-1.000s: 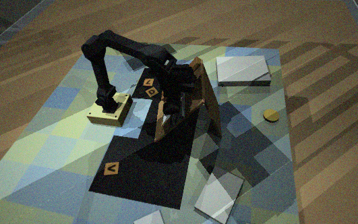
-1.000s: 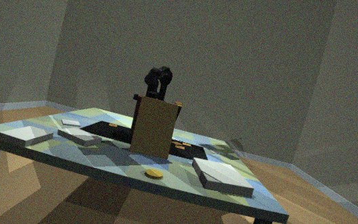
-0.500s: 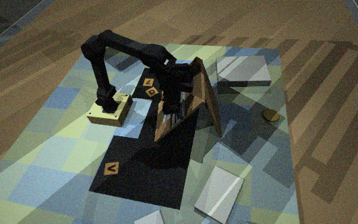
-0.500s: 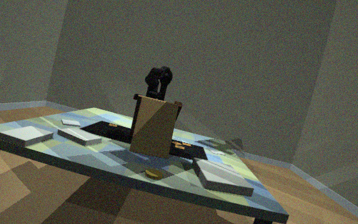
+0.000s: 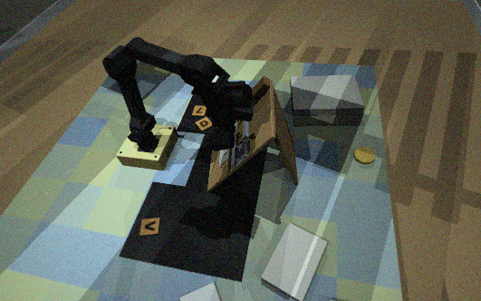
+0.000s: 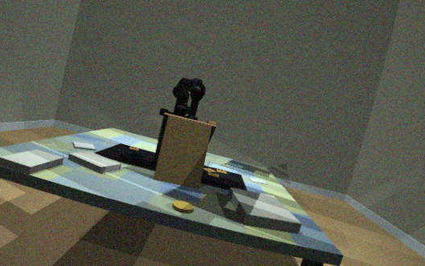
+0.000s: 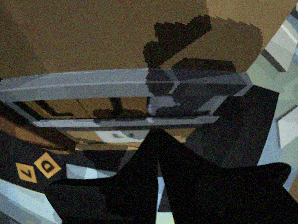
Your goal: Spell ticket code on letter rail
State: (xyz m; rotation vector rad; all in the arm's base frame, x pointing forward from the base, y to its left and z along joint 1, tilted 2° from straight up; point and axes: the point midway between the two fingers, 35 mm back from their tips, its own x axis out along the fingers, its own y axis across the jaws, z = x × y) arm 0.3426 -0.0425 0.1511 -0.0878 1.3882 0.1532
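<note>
The j tile is 10 mm ahead of my gripper tip, 40 mm to the left of it and 20 mm below it. Round my gripper tip: v tile (240 mm behind, 240 mm to the right, 180 mm below); white ticket (40 mm behind, 30 mm to the left, 100 mm below); black mat (140 mm behind, 40 mm to the left, 190 mm below).
</note>
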